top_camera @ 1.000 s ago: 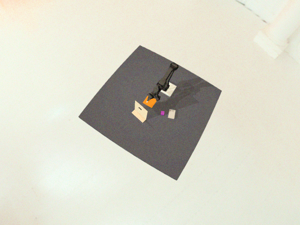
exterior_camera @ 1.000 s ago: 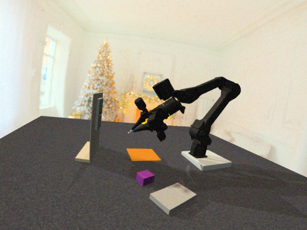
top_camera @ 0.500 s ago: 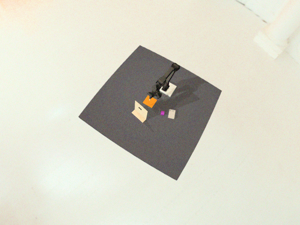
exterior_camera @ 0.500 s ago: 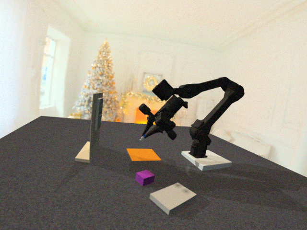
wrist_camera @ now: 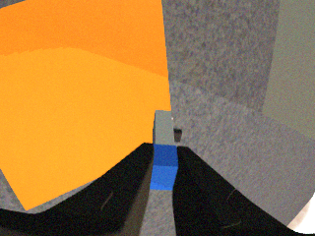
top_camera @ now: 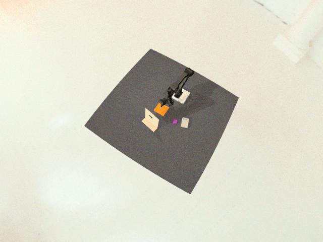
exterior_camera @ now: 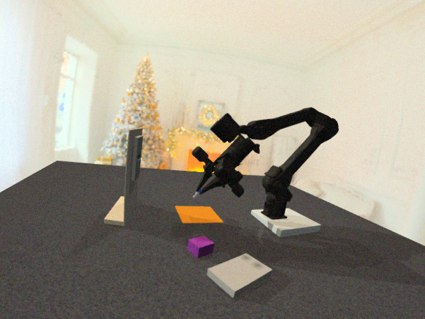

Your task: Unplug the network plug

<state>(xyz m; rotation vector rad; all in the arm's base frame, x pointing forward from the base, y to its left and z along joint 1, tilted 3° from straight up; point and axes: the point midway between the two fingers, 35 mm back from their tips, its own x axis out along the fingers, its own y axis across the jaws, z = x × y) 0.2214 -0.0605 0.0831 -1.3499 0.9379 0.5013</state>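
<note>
Now: gripper tip 70 mm above the orange marked square and 10 mm past it. Also, from my gripper tip: flat grey slab: 290 mm to the left, 60 mm below; then upright panel: 200 mm ahead, 30 mm above, 10 mm to the right; then blue network plug: right at my gripper tip.
</note>
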